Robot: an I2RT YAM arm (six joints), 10 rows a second.
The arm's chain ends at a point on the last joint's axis. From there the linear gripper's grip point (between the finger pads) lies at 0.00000 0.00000 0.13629 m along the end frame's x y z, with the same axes.
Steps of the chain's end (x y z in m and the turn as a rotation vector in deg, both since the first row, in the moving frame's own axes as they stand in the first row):
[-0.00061, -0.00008, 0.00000, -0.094, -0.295, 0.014]
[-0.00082, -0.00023, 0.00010, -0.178, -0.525, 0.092]
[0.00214, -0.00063, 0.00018, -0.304, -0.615, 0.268]
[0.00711, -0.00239, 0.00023, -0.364, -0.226, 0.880]
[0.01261, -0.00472, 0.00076, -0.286, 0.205, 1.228]
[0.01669, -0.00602, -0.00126, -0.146, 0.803, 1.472]
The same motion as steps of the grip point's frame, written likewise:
[-0.00131, 0.00014, 0.00000, -0.094, -0.295, 0.014]
[-0.00207, 0.00019, 0.00009, -0.178, -0.525, 0.092]
[0.00068, 0.00009, 0.00017, -0.304, -0.615, 0.268]
[0.00657, -0.00153, 0.00023, -0.364, -0.226, 0.880]
[0.01309, -0.00403, 0.00076, -0.286, 0.205, 1.228]
[0.01860, -0.00565, -0.00127, -0.146, 0.803, 1.472]

